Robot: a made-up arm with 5 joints.
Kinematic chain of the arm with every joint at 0, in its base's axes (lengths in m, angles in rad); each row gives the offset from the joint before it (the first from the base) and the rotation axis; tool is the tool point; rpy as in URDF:
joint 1: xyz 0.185 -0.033 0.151 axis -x
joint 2: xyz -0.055 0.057 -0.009 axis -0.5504 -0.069 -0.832
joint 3: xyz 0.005 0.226 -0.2 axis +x
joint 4: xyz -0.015 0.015 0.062 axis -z
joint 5: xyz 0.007 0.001 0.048 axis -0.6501 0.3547 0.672
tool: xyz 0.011 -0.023 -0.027 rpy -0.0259 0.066 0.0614
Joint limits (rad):
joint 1: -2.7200..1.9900
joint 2: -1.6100..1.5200
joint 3: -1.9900..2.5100
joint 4: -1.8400..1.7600
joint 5: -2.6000..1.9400
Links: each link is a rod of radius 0.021 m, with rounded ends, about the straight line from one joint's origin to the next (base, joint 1, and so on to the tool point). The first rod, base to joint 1, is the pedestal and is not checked.
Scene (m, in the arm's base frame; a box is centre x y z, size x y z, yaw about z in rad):
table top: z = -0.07
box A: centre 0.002 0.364 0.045 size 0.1 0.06 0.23 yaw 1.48
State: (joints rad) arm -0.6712 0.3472 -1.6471 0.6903 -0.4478
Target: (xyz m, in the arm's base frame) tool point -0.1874 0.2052 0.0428
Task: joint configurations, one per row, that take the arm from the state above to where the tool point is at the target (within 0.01 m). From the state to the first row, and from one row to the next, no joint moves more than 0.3 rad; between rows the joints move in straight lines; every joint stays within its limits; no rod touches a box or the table.
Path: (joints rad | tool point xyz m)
1: -0.6941 0.1000 -1.6415 0.7023 -0.4556 | 0.1483 0.3787 0.2038
2: -0.7169 -0.1471 -1.6358 0.7143 -0.4634 | 0.0818 0.3671 0.2603
3: -0.7398 -0.3943 -1.6302 0.7263 -0.4712 | 0.0134 0.3363 0.3049
4: -0.7626 -0.6414 -1.6246 0.7382 -0.4790 | -0.0528 0.2890 0.3344
5: -0.7855 -0.8886 -1.6189 0.7502 -0.4868 | -0.1126 0.2288 0.3464
6: -0.5059 -0.9682 -1.7117 0.7949 -0.4261 | -0.1332 0.2577 0.2663
7: -0.2263 -1.0477 -1.8045 0.8396 -0.3654 | -0.1526 0.2623 0.1842
8: 0.0533 -1.1273 -1.8972 0.8843 -0.3047 | -0.1708 0.2437 0.1075
9: 0.3329 -1.2068 -1.9900 0.9290 -0.2440 | -0.1874 0.2052 0.0428

